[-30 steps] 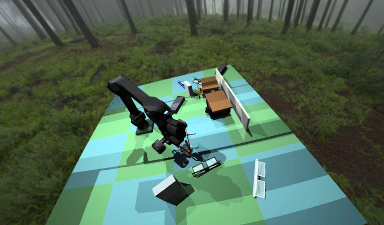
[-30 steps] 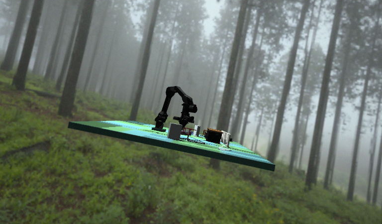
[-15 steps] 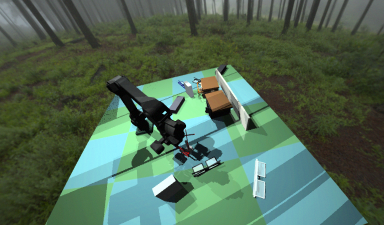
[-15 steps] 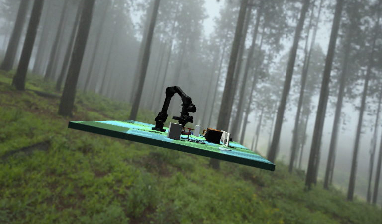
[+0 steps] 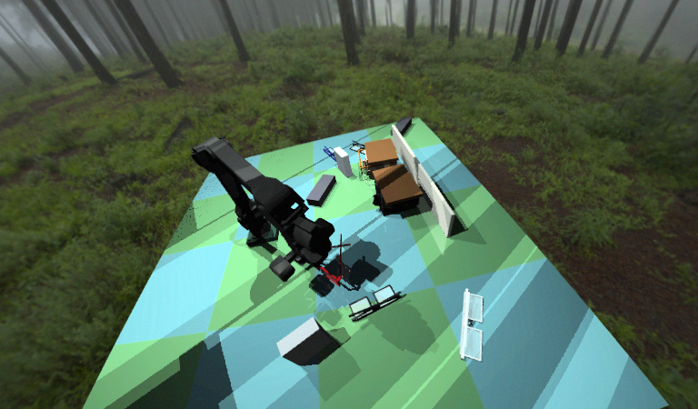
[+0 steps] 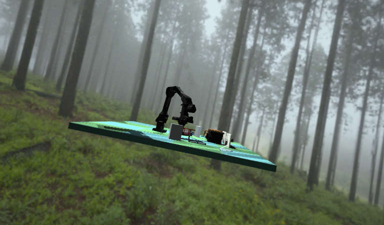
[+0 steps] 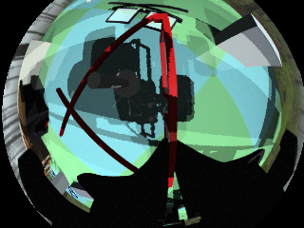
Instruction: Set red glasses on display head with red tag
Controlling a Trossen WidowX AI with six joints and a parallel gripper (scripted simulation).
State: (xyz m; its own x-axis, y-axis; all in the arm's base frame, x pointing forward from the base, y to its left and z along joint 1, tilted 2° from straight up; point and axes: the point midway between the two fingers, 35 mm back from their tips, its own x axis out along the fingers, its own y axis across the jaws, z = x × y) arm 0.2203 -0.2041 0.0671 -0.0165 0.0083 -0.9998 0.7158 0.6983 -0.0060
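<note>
Right now the small stand is 8 cm ahead of my gripper tip, 1 cm to the right of it and 4 cm below it. Round my gripper tip: long white wall panel: 40 cm ahead, 34 cm to the left, 1 cm below.
</note>
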